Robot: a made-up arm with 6 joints.
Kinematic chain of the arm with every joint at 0, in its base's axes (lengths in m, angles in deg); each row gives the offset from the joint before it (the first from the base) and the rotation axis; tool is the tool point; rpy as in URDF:
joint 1: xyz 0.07 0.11 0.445 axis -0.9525 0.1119 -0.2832
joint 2: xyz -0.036 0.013 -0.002 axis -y
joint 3: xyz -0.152 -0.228 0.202 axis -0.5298 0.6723 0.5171
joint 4: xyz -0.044 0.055 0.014 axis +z
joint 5: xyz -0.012 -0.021 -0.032 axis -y
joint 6: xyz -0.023 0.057 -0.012 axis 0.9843 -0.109 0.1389
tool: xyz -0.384 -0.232 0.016 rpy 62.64 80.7 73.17
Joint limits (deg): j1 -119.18..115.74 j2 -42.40..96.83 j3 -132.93..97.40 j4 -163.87..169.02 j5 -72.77..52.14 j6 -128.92..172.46
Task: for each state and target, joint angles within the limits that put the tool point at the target. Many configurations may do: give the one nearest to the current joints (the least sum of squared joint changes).
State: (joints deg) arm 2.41 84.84 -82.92 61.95 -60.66 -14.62
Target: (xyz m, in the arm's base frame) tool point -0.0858 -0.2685 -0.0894
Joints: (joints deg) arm -1.50 92.05 -87.14 59.74 -56.01 -12.24
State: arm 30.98 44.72 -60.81 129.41 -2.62 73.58
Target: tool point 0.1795 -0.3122 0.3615
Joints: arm -9.30 39.78 -57.06 118.59 -7.09 84.52
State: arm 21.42 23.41 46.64 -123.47 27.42 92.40
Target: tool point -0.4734 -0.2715 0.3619
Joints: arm 24.00 15.52 62.70 -115.10 29.50 80.48
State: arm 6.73 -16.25 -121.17 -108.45 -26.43 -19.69
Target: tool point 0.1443 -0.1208 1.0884
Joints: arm -24.29 -31.32 -107.88 -105.26 -10.73 -7.90
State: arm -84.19 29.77 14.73 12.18 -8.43 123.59
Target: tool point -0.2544 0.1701 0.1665
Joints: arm -51.44 -10.08 -7.44 14.25 31.70 102.60
